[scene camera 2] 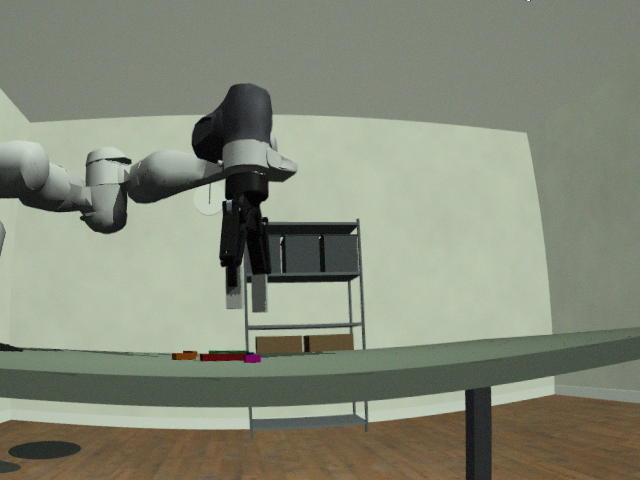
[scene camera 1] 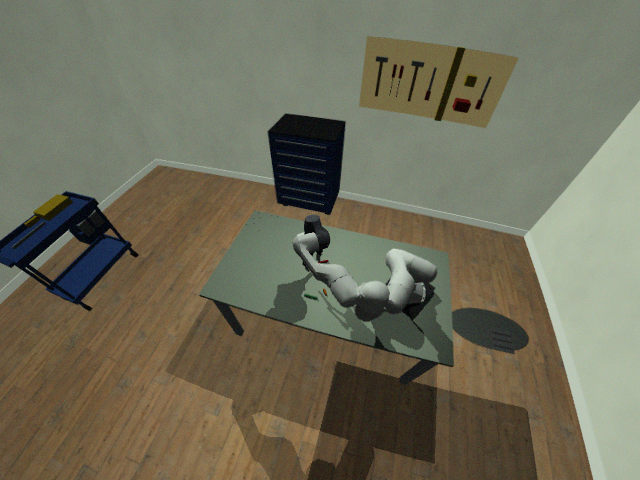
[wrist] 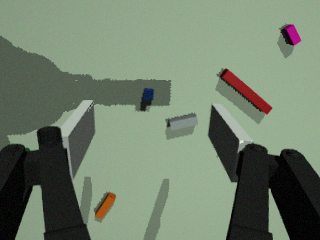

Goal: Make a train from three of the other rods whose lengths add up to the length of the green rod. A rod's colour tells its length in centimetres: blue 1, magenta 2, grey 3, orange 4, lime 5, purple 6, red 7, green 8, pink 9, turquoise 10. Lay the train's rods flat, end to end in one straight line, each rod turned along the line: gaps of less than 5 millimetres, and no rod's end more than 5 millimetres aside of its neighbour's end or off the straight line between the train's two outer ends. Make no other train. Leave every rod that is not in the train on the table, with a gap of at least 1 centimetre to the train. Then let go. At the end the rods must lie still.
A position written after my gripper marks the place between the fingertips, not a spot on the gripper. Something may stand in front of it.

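Observation:
My gripper (scene camera 2: 248,310) (wrist: 152,118) in view.

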